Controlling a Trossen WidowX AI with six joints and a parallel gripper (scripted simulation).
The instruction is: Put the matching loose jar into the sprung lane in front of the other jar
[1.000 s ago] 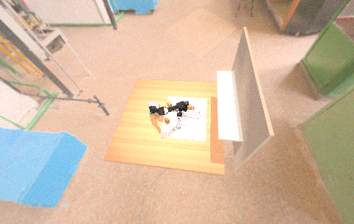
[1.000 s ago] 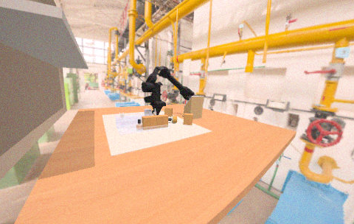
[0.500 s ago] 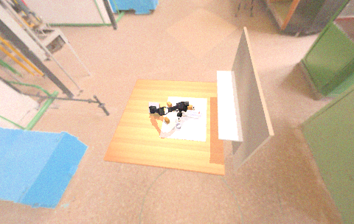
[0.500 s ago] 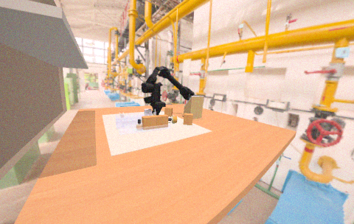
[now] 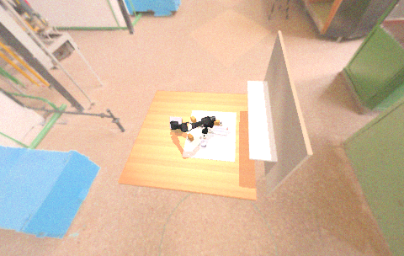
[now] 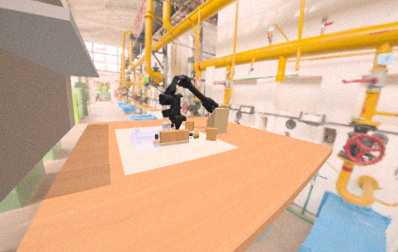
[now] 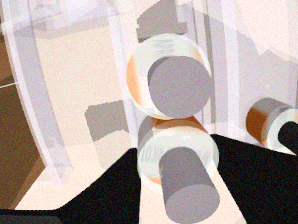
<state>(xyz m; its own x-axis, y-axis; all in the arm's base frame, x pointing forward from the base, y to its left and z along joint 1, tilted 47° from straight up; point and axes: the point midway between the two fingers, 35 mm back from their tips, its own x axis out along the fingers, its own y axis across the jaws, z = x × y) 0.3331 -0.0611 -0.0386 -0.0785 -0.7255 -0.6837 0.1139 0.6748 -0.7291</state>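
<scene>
The white mat lies 5 cm ahead of my gripper tip and 4 cm below it.
</scene>
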